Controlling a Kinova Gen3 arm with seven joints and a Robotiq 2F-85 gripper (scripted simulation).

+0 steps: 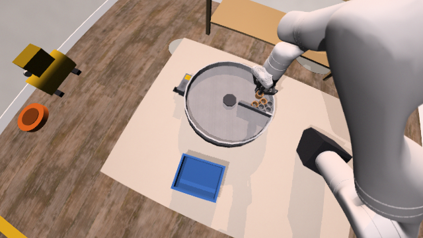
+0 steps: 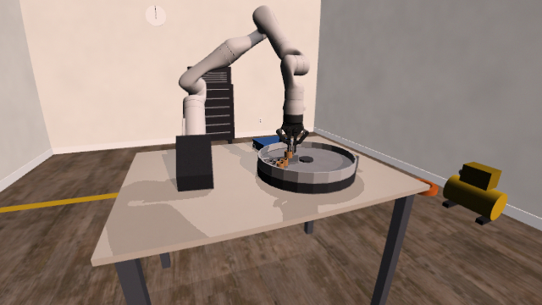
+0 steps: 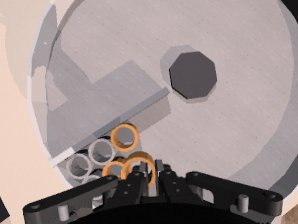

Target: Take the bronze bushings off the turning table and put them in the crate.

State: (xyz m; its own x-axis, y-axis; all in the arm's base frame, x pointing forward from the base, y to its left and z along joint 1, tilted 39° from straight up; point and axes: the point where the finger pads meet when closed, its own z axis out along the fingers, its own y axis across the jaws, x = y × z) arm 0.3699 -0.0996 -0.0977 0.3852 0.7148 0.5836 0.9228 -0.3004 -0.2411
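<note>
Right now the blue crate is 4 cm ahead of my hand, 44 cm to the left of it and 11 cm below it. The rest, counted from my hand: grey turning table: 9 cm ahead, 7 cm to the left, 8 cm below.
</note>
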